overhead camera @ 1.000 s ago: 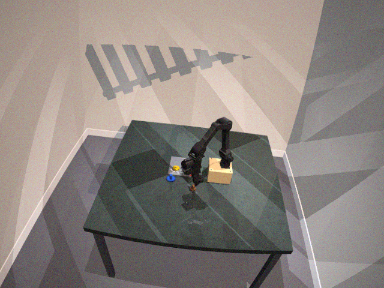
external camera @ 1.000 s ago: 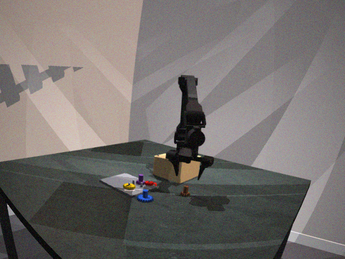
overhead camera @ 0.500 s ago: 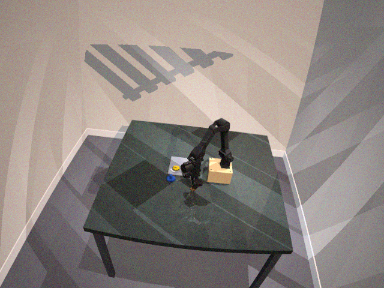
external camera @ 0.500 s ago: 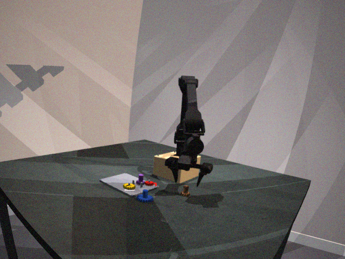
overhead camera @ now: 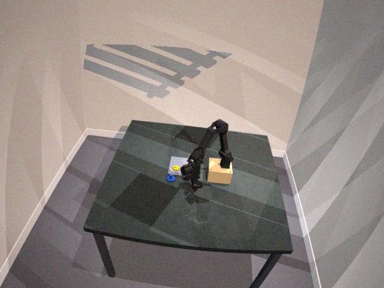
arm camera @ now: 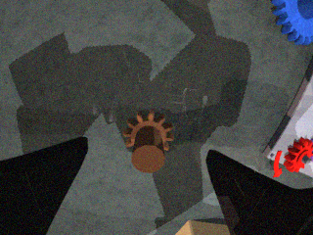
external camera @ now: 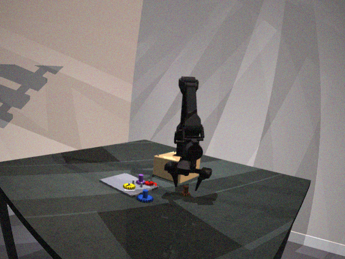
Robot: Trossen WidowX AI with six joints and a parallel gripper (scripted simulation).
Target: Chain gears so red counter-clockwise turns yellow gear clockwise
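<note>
The purple gear is 200 mm to the right of my gripper tip and 50 mm ahead of it. From my gripper tip the other things lie so: blue gear: 160 mm ahead, 90 mm to the right, 10 mm below; then red gear: 170 mm to the right, 30 mm ahead, 10 mm below; then brown gear: 10 mm below.
</note>
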